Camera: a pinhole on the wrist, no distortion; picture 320 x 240 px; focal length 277.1 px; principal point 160.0 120.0 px. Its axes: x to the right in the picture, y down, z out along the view. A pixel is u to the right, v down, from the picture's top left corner.
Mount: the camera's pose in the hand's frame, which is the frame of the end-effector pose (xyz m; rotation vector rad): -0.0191 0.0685 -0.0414 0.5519 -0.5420 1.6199
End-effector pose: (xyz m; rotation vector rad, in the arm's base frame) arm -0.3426 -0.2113 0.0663 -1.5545 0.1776 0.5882
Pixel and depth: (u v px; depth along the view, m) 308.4 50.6 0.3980
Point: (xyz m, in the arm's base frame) -0.3776 0.1986 0.0538
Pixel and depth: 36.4 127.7 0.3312
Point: -0.2541 -0.0716 0.2952
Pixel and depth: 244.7 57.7 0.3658
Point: -0.3344 0.1153 0.1066
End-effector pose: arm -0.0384 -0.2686 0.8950 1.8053 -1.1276 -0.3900
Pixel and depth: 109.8 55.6 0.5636
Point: 0.0023 -0.5247 0.4594
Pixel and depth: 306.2 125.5 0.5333
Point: -0.3942 -0.5308 0.5633
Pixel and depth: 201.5 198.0 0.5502
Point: -0.2848 -0.3420 0.4490
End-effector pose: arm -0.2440 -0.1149 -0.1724 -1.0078 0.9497 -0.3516
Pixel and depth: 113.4 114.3 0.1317
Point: -0.2061 -0.1001 -0.1328
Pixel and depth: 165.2 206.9 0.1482
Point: -0.2138 -0.0506 -0.1045
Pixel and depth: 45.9 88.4 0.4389
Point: -0.0007 -0.2349 0.1150
